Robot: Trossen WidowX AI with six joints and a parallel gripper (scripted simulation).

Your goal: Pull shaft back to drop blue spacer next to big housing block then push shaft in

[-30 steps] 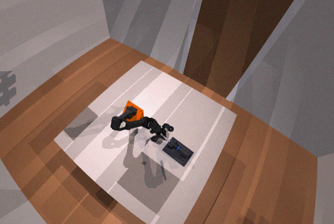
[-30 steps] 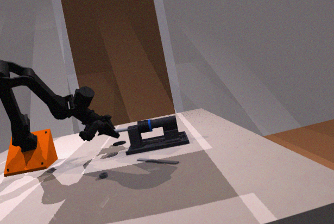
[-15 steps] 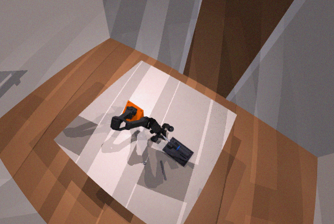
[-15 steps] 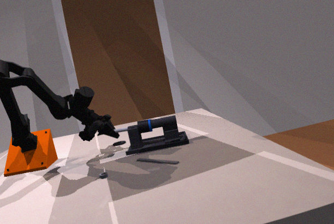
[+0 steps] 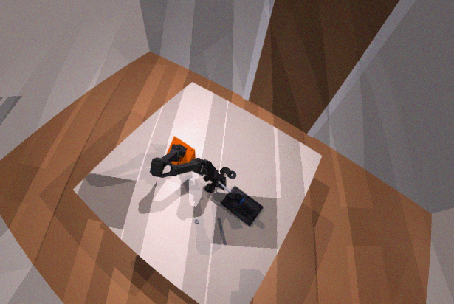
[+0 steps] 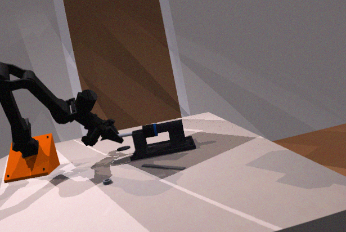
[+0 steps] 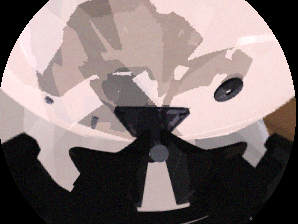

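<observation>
The grey shaft lies 5 cm ahead of my gripper tip, 2 cm above it and 1 cm to the right of it. Round my gripper tip: flat bar: 22 cm to the right, 12 cm ahead, 5 cm below; then blue spacer: 13 cm ahead, 2 cm to the right, 2 cm above.
</observation>
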